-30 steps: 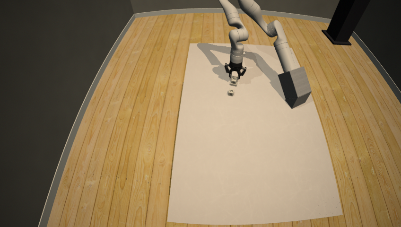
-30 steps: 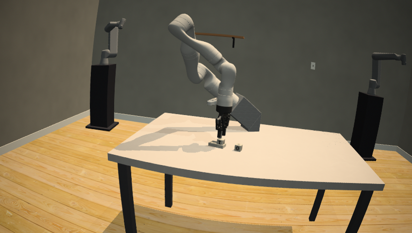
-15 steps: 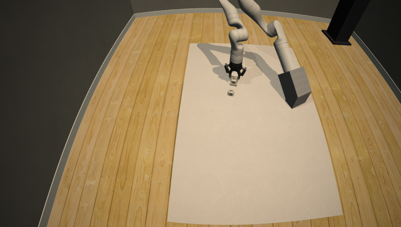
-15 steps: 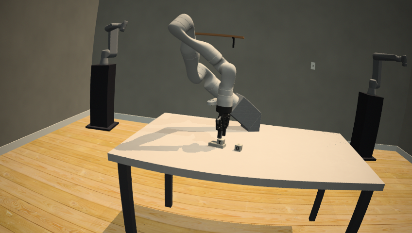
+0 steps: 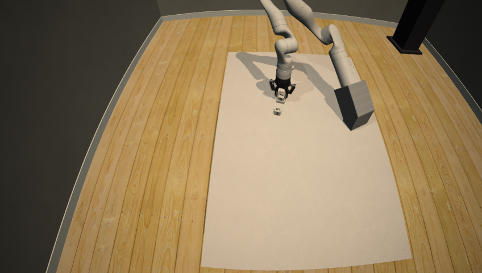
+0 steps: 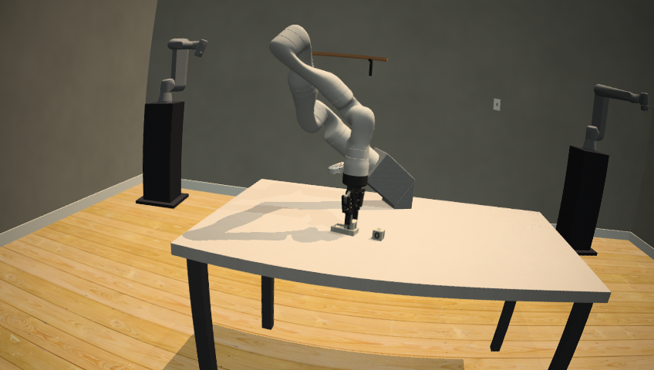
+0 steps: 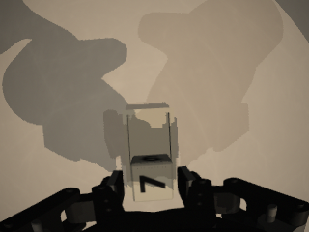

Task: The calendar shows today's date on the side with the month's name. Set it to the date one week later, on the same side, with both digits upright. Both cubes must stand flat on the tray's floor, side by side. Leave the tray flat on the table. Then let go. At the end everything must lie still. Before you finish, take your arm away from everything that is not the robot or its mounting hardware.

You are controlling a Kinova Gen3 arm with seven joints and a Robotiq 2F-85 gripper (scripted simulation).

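The white digit cube lies 2 cm below my hand. From my hand the other things lie so: white calendar tray (1 cm behind, 2 cm to the right, 4 cm below).
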